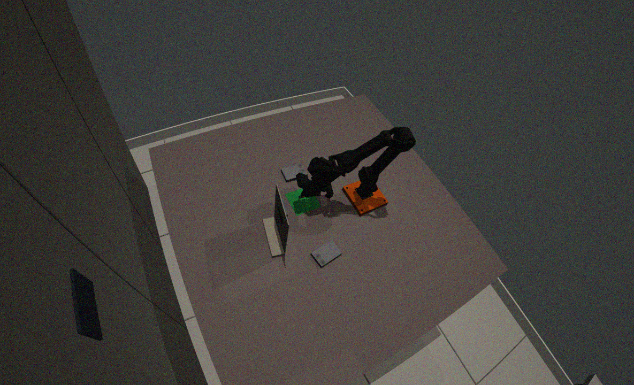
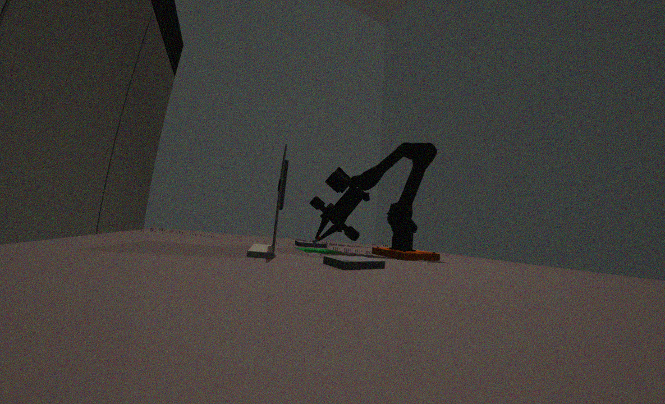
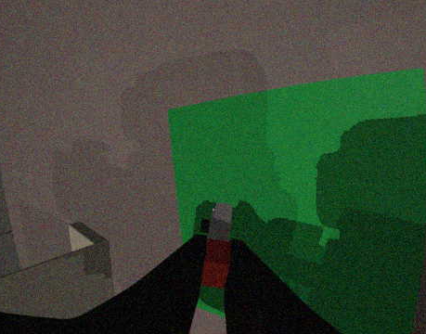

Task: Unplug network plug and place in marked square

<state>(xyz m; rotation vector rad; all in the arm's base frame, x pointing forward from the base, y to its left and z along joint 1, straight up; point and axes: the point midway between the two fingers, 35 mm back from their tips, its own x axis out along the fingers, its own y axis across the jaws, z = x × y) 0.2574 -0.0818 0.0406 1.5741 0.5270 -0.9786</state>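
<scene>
My gripper tip is 30 mm above the green marked square and 10 mm past it. Also, from my gripper tip: upright panel 170 mm ahead, 110 mm to the left, 70 mm above; grey network plug right at my gripper tip.
</scene>
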